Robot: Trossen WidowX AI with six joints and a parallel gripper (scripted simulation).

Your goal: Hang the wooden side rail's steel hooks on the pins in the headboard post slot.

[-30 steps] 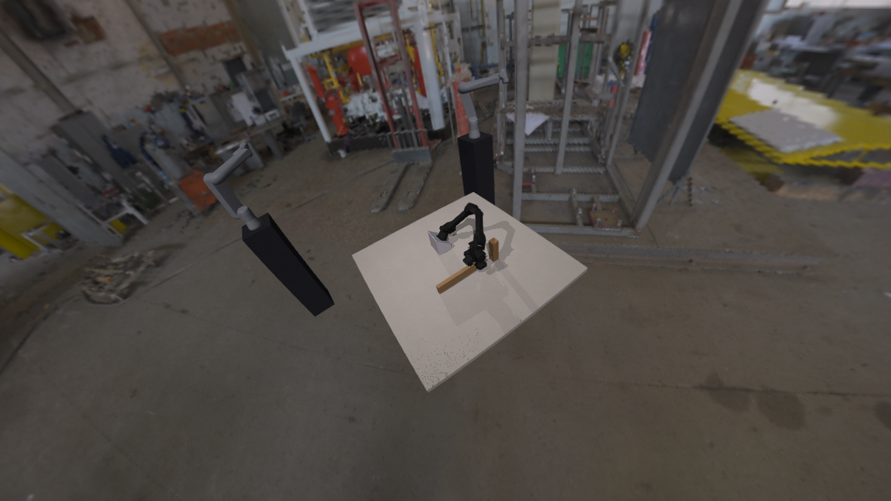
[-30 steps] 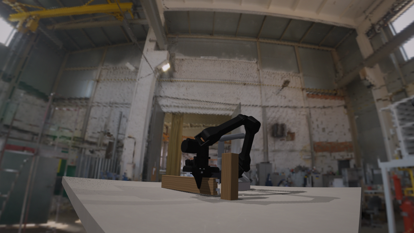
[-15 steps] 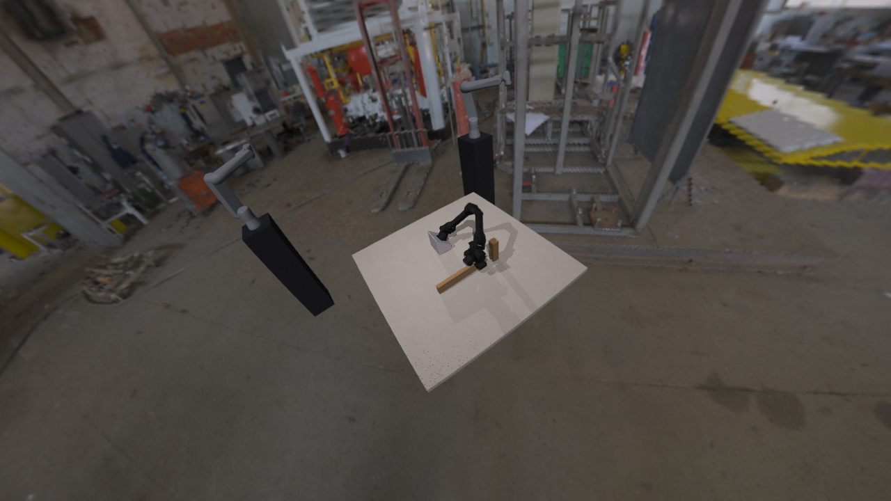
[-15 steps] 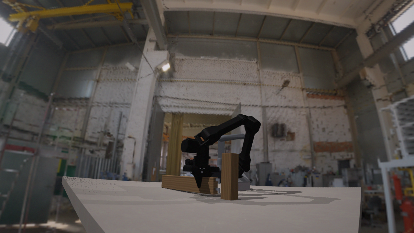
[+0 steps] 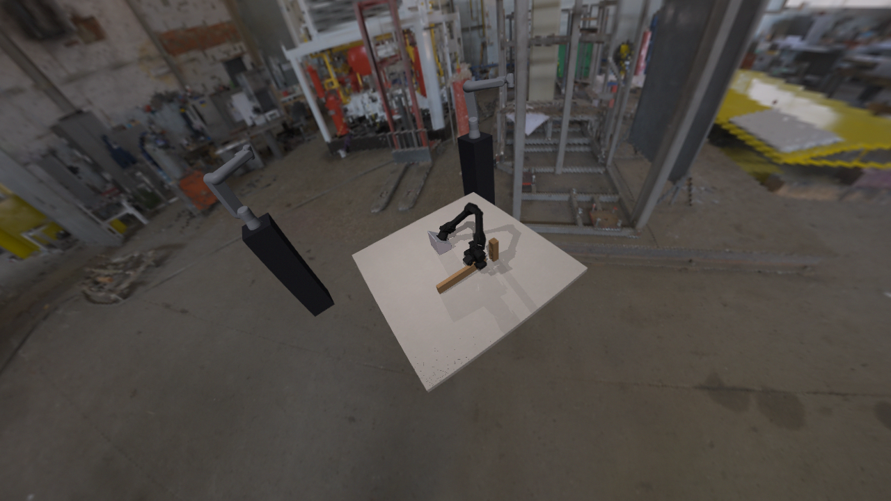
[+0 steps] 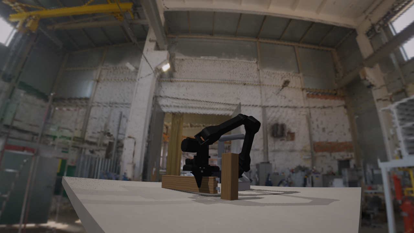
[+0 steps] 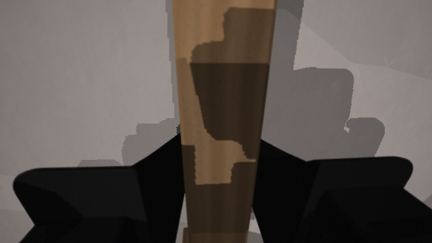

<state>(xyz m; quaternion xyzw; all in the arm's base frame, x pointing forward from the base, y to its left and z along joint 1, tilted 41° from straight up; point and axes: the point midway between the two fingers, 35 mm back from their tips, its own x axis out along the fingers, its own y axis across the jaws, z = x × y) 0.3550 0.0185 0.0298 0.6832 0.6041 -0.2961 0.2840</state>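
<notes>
Now: the headboard post 160 mm to the left of my gripper tip, 50 mm above it and 20 mm ahead of it.
</notes>
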